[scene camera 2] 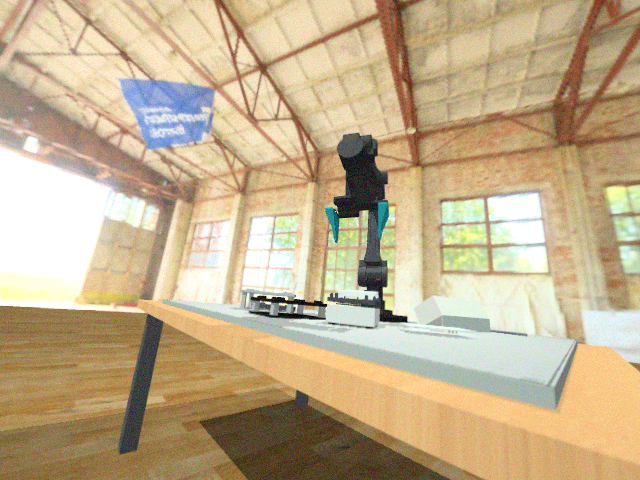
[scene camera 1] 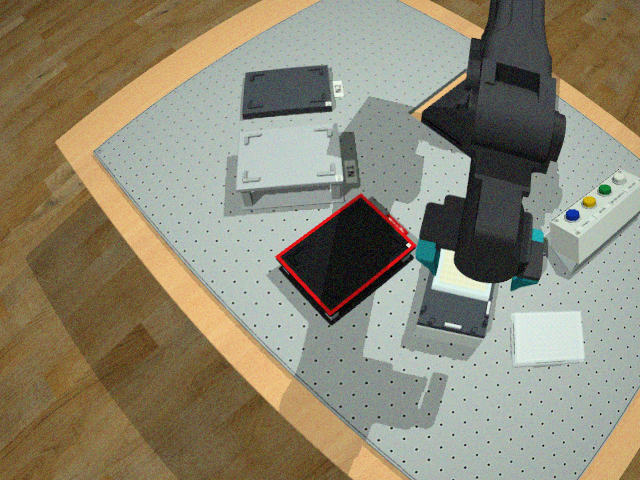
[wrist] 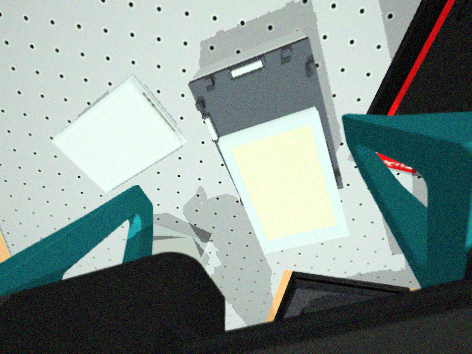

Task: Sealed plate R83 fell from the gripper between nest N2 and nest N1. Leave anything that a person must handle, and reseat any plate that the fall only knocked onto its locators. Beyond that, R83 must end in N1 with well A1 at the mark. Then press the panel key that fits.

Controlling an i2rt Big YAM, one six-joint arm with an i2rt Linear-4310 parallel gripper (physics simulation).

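Places are measured from the arm's base along level axes (x ahead, y left, z up), in centimetres.
Pixels of known places: gripper, fingertip midpoint: (scene camera 2: 357, 241) (wrist: 238, 164).
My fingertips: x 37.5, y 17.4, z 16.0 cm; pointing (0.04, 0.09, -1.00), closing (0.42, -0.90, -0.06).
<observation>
Ahead of a thing's pixels: the offset from my fingertips to its middle. "spot": to the spot under its first point. Level surfaces: height alone.
A cream-topped plate {dy -4.5, dx -8.7, dz -10.8 cm} (scene camera 1: 462, 276) (wrist: 290, 185) in a pale frame lies across one end of a dark nest {spot: dy -1.5, dx -0.2, dz -12.7 cm} (scene camera 1: 449, 312) (wrist: 265, 95) and overhangs it. A white plate {dy +13.6, dx -8.9, dz -17.4 cm} (scene camera 1: 547, 336) (wrist: 120, 135) lies on the table beside that nest. No R83 label is readable on either. The raised grey nest N1 {dy -36.5, dx -5.5, dz -14.9 cm} (scene camera 1: 289, 157) and the low dark nest N2 {dy -51.1, dx -19.4, dz -17.0 cm} (scene camera 1: 286, 90) carry no plate. My gripper (scene camera 1: 475, 268) (scene camera 2: 358, 241) (wrist: 238, 164) is open and empty, high above the cream-topped plate, which the wrist partly hides in the first scene view.
A black, red-bordered stand (scene camera 1: 346, 255) sits between N1 and the dark nest. The key panel {dy +10.5, dx -33.0, dz -14.0 cm} (scene camera 1: 594, 227) (scene camera 2: 454, 312) at the right has blue {dy +6.1, dx -26.5, dz -11.8 cm} (scene camera 1: 572, 214), yellow {dy +7.6, dx -31.3, dz -11.8 cm} (scene camera 1: 589, 202), green {dy +9.1, dx -36.1, dz -11.8 cm} (scene camera 1: 604, 189) and white {dy +10.6, dx -40.9, dz -11.8 cm} (scene camera 1: 619, 177) keys. The perforated table {dz -18.1 cm} (scene camera 1: 206, 248) has a wooden rim.
</observation>
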